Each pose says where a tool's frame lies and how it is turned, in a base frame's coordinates. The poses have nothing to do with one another.
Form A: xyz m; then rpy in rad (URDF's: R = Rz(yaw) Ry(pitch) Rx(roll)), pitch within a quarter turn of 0, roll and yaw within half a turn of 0.
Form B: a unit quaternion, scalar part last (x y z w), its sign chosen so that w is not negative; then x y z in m. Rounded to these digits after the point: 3 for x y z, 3 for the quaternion.
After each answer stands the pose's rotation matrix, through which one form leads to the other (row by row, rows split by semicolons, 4 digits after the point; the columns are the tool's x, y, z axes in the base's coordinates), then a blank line. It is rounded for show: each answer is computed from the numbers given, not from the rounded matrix.
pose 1, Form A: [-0.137 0.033 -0.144 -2.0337 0.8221 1.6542]
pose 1, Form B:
[-0.683 -0.431 0.585 0.076 -0.137 0.033 -0.144]
-0.0567 0.4996 -0.8644; 0.6783 -0.6160 -0.4005; -0.7326 -0.6090 -0.3040

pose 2, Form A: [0.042 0.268 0.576 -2.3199 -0.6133 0.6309]
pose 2, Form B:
[-0.793 -0.386 -0.145 0.448 0.042 0.268 0.576]
0.6603 0.7420 -0.1155; 0.4824 -0.3013 0.8225; 0.5756 -0.5988 -0.5569

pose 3, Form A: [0.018 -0.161 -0.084 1.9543 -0.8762 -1.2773]
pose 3, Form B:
[0.461 -0.638 -0.020 0.616 0.018 -0.161 -0.084]
0.1852 -0.5643 -0.8045; -0.6127 0.5738 -0.5435; 0.7683 0.5936 -0.2395

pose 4, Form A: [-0.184 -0.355 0.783 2.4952 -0.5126 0.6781]
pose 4, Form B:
[0.892 0.229 0.329 0.210 -0.184 -0.355 0.783]
0.6787 0.2707 0.6827; 0.5467 -0.8070 -0.2235; 0.4904 0.5249 -0.6957

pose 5, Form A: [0.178 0.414 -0.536 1.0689 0.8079 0.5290]
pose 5, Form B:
[0.364 0.449 0.014 0.816 0.178 0.414 -0.536]
0.5966 0.3043 0.7426; 0.3487 0.7351 -0.5813; -0.7228 0.6058 0.3324

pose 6, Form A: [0.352 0.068 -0.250 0.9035 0.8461 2.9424]
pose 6, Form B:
[-0.328 0.433 0.798 0.260 0.352 0.068 -0.250]
-0.6498 -0.6989 -0.2987; 0.1312 -0.4903 0.8617; -0.7487 0.5207 0.4103

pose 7, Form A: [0.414 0.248 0.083 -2.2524 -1.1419 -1.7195]
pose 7, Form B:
[0.672 -0.424 0.593 0.133 0.414 0.248 0.083]
-0.0616 -0.7277 0.6831; -0.4113 -0.6051 -0.6817; 0.9094 -0.3229 -0.2620

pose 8, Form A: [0.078 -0.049 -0.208 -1.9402 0.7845 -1.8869]
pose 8, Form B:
[-0.273 0.744 -0.238 0.562 0.078 -0.049 -0.208]
-0.2200 -0.1384 0.9656; -0.6727 0.7384 -0.0475; -0.7065 -0.6600 -0.2555

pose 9, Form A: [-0.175 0.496 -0.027 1.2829 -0.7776 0.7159]
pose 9, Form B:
[0.625 -0.090 0.472 0.615 -0.175 0.496 -0.027]
0.5377 -0.6939 0.4790; 0.4677 -0.2273 -0.8542; 0.7016 0.6833 0.2023

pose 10, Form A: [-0.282 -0.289 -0.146 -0.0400 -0.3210 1.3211]
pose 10, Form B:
[0.082 -0.138 0.603 0.781 -0.282 -0.289 -0.146]
0.2345 -0.9651 -0.1167; 0.9195 0.2591 -0.2956; 0.3155 -0.0379 0.9482

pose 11, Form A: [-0.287 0.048 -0.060 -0.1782 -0.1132 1.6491]
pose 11, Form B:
[-0.019 -0.103 0.727 0.679 -0.287 0.048 -0.060]
-0.0777 -0.9827 -0.1680; 0.9906 -0.0570 -0.1247; 0.1130 -0.1761 0.9779

